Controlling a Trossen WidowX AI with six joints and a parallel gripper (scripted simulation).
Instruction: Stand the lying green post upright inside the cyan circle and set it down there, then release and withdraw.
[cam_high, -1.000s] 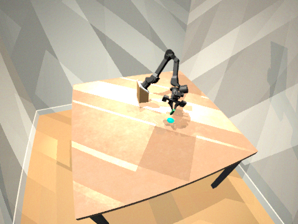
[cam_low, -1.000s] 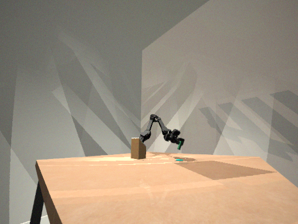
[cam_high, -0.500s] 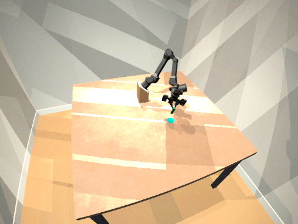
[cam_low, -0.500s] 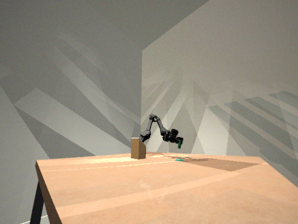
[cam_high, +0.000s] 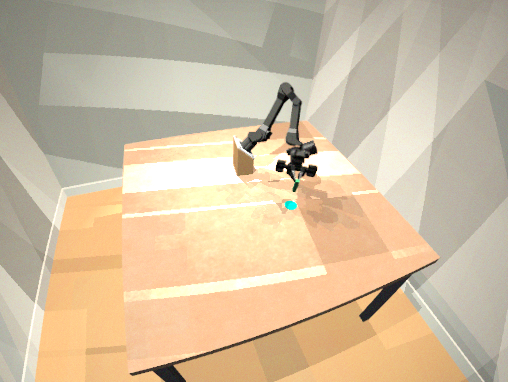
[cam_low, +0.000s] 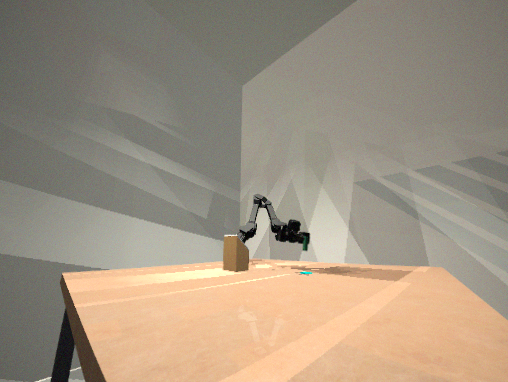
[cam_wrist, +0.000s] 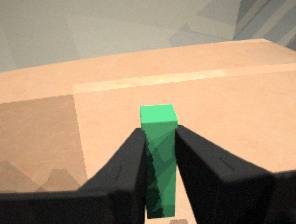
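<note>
Now: the cyan circle 1 cm behind my gripper tip and 15 cm below it. Round my gripper tip: green post 2 cm below.
</note>
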